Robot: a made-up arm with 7 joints.
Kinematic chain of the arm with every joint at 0, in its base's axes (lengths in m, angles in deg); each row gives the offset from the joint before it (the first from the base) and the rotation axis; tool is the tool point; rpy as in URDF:
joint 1: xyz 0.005 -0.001 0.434 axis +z
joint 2: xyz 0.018 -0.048 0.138 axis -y
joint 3: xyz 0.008 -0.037 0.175 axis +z
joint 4: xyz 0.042 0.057 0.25 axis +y
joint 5: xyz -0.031 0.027 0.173 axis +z
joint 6: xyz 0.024 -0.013 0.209 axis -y
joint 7: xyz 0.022 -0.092 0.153 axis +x
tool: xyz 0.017 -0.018 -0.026 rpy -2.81 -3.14 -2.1
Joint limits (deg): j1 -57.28..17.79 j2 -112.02..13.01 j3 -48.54..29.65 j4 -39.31..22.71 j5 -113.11..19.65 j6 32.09..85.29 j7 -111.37..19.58
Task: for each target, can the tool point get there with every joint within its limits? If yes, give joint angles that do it. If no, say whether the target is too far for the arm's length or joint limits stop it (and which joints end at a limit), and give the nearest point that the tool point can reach.
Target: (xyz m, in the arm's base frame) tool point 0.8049 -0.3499 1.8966
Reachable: no: too far | nearest point 0.5260 -0.2282 1.4249 | short by 0.561 m
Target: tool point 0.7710 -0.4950 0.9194
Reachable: yes | joints -25.94 -60.17 14.09 18.00 2.99 46.19 -56.80
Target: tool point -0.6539 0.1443 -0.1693
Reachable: no: joint limits stop it (at a limit: joint 2, joint 4, joint 6) | nearest point -0.5174 0.1142 1.0827 | short by 1.260 m
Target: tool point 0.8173 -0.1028 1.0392
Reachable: yes | joints -15.61 -58.88 -24.66 3.35 -97.11 61.73 -44.62
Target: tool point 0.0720 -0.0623 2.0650
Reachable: no: too far | nearest point 0.0629 -0.0624 1.5837 | short by 0.481 m
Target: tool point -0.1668 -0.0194 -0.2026
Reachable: no: joint limits stop it (at a limit: joint 1, joint 2, joint 3, joint 4, joint 5, joint 6, joint 7) | nearest point 0.3810 -0.5945 -0.0274 | short by 0.813 m
